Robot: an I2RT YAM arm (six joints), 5 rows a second.
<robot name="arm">
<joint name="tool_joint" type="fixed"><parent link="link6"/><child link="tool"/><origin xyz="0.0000 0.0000 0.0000" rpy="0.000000 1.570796 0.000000"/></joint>
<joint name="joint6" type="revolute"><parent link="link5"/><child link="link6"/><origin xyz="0.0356 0.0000 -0.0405"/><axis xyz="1 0 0"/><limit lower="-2.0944" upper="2.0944"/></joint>
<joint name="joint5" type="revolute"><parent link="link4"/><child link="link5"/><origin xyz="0.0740 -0.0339 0.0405"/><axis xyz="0 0 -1"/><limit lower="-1.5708" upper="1.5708"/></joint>
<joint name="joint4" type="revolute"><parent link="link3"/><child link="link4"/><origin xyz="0.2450 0.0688 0.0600"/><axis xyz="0 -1 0"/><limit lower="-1.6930" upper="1.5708"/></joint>
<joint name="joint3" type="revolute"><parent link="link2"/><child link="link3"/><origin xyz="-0.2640 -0.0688 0.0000"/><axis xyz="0 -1 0"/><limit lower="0.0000" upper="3.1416"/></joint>
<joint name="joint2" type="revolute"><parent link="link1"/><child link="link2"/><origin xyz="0.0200 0.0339 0.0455"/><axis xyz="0 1 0"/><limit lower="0.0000" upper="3.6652"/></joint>
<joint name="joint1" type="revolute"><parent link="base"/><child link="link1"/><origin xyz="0.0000 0.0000 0.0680"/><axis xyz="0 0 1"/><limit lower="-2.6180" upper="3.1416"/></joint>
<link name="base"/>
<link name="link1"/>
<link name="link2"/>
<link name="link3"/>
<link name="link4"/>
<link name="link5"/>
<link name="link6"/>
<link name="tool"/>
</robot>
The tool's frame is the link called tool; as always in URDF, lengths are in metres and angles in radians.
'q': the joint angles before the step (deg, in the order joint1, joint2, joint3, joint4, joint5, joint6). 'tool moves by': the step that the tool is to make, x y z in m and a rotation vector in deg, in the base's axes. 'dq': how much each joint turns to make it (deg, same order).
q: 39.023 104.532 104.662 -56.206 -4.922 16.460
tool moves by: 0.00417 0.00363 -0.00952 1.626 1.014 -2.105
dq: -0.007 0.593 -1.588 2.668 -0.395 2.815
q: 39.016 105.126 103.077 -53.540 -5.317 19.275
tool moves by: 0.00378 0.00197 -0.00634 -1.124 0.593 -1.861
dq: 0.008 1.147 0.287 -0.206 1.457 1.277
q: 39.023 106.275 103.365 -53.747 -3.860 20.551
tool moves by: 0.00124 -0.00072 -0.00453 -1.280 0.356 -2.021
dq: -0.039 0.354 -0.332 -0.331 1.722 1.249
